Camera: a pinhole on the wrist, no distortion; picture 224 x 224 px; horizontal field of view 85.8 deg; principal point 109.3 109.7 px. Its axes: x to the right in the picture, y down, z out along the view. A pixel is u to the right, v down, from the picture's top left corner.
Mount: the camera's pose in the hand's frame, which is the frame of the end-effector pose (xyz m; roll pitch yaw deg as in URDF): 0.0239 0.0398 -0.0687 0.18 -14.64 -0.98
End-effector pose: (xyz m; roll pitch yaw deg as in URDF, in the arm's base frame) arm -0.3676 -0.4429 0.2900 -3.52 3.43 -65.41
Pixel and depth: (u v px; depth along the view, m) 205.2 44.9 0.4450
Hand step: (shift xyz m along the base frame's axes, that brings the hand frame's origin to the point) -0.0453 -0.3256 0.4465
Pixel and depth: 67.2 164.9 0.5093
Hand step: 0.1678 0.3528 0.3778
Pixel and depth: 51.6 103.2 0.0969
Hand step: 0.0143 0.0558 0.0138
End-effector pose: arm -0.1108 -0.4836 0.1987 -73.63 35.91 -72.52
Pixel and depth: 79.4 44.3 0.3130
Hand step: 0.1613 0.0510 0.2267
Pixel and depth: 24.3 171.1 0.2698
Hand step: 0.1026 0.3059 0.0252
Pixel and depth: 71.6 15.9 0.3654
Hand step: 0.1773 0.0247 0.3542
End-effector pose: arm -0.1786 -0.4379 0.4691 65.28 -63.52 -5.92
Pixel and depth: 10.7 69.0 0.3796
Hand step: -0.2051 -0.2142 -0.3278
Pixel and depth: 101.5 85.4 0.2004
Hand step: -0.0744 -0.1036 -0.0131
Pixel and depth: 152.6 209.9 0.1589
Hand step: -0.1593 -0.0027 0.1247
